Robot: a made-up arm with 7 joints.
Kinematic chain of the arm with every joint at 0, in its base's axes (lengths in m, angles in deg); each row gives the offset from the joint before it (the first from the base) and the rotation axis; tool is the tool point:
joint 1: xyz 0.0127 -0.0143 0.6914 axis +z
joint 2: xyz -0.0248 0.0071 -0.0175 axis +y
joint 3: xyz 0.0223 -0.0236 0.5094 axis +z
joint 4: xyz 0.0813 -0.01 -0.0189 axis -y
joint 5: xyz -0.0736 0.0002 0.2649 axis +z
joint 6: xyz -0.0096 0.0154 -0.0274 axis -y
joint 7: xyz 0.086 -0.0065 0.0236 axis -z
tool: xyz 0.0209 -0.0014 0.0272
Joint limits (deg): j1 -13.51..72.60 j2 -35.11..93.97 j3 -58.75..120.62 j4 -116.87..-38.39 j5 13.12..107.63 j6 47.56..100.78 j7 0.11..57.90
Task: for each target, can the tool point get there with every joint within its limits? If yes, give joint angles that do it. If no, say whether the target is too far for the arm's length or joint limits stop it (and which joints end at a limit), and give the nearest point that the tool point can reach.
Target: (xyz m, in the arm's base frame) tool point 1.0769 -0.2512 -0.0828
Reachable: no: too far | nearest point 0.7178 -0.1713 0.2775 | short by 0.515 m
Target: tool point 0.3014 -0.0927 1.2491
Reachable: yes | joints 28.77 -19.49 -18.04 -106.41 93.25 84.12 15.03
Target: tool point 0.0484 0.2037 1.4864
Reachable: yes | joints 28.71 -5.18 49.36 -51.64 30.25 83.33 29.23
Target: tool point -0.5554 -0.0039 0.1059
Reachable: no: joint limits stop it (at a limit: joint 1, joint 2, joint 4, joint 5, joint 6) | nearest point -0.1563 0.3843 0.3335 | short by 0.601 m
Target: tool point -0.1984 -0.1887 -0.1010
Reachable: no: joint limits stop it (at a limit: joint 1, joint 2, joint 4, joint 5, joint 6) | nearest point 0.2971 -0.2099 0.2235 | short by 0.593 m
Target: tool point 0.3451 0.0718 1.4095
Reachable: yes | joints 50.03 -1.09 -19.66 -62.19 75.91 92.63 17.38
